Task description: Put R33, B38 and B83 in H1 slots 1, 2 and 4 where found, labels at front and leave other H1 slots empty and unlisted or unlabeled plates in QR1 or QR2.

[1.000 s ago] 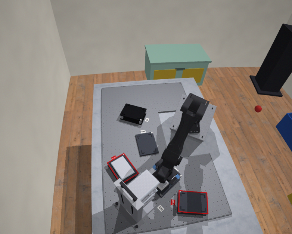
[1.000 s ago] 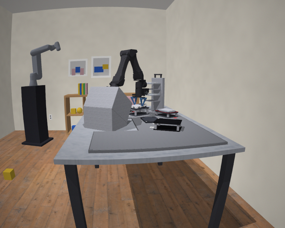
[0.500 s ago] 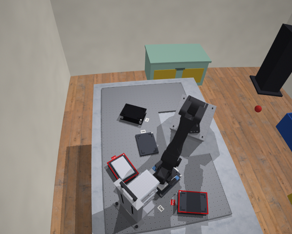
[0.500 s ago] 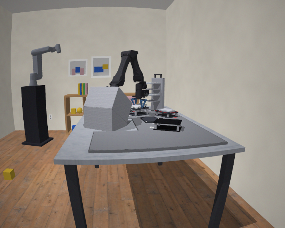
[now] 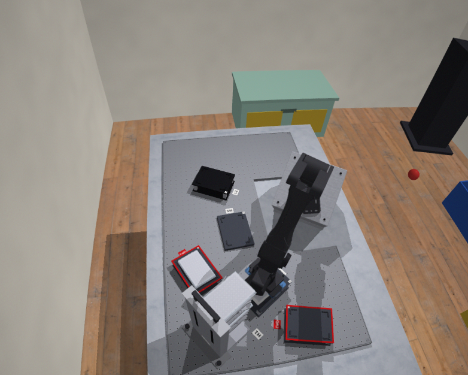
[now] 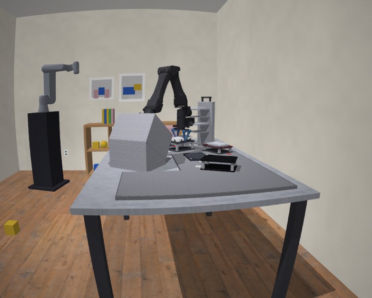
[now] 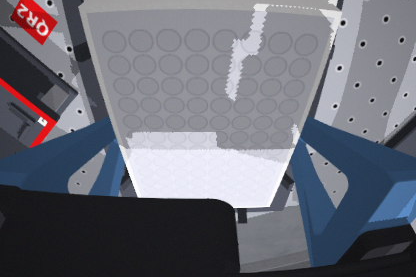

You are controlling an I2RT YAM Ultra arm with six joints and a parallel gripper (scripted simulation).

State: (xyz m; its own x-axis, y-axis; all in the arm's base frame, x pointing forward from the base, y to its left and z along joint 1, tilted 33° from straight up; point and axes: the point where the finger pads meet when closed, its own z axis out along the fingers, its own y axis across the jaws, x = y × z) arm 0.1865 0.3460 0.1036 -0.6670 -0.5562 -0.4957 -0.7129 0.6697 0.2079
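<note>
My gripper is now 1 cm below the white 96-well plate. The rest, counted from my hand: H1 deck label (15 cm to the left, 7 cm below, 1 cm ahead); then RG label (8 cm to the right, 8 cm behind, 7 cm below); then regrip nest RG (1 cm below, 1 cm behind).
</note>
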